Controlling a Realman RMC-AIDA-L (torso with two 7-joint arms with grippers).
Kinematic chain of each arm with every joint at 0, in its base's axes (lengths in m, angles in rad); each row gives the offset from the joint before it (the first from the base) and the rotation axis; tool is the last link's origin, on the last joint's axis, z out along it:
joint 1: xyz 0 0 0.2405 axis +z
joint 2: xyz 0 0 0 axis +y
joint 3: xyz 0 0 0.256 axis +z
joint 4: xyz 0 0 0 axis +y
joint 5: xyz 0 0 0.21 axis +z
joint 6: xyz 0 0 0 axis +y
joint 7: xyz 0 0 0.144 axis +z
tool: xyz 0 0 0
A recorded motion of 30 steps. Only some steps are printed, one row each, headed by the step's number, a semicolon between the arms.
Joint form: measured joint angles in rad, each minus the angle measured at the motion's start. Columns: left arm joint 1, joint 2, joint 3, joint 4, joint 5, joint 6, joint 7; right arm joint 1, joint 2, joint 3, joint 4, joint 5, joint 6, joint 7.
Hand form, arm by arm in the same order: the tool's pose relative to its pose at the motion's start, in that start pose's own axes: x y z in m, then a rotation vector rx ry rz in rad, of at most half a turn. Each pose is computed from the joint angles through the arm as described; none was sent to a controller.
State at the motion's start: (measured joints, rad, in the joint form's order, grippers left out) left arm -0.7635 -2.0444 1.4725 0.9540 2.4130 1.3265 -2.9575; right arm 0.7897 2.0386 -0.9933 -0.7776 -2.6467 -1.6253 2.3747
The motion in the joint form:
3: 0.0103 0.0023 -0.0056 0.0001 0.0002 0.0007 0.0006; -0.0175 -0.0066 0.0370 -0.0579 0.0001 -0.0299 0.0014
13: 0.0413 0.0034 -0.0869 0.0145 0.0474 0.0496 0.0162; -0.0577 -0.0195 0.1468 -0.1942 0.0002 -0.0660 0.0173
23: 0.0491 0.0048 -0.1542 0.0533 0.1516 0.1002 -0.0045; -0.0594 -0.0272 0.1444 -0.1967 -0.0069 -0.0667 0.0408
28: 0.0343 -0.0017 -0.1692 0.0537 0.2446 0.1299 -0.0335; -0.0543 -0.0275 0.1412 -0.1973 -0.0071 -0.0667 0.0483
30: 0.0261 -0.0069 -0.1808 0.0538 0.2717 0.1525 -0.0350; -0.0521 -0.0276 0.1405 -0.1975 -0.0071 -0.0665 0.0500
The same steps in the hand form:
3: -0.0027 -0.0039 -0.0001 0.0001 -0.0005 -0.0133; 0.0014 -0.0041 -0.0133 0.0072 -0.0388 0.0140
13: -0.0122 -0.0222 -0.0081 0.0108 -0.0088 -0.0667; 0.0059 -0.0181 -0.0474 0.0490 -0.1682 0.0753
23: -0.0145 -0.0393 -0.0217 0.0834 -0.0135 -0.1054; 0.0076 -0.0210 -0.0501 0.0610 -0.1636 0.1008
28: -0.0166 -0.0463 -0.0246 0.1567 -0.0485 -0.1206; 0.0056 -0.0201 -0.0508 0.0629 -0.1631 0.1014
30: -0.0176 -0.0464 -0.0258 0.1699 -0.0678 -0.1215; 0.0046 -0.0198 -0.0512 0.0637 -0.1635 0.1005

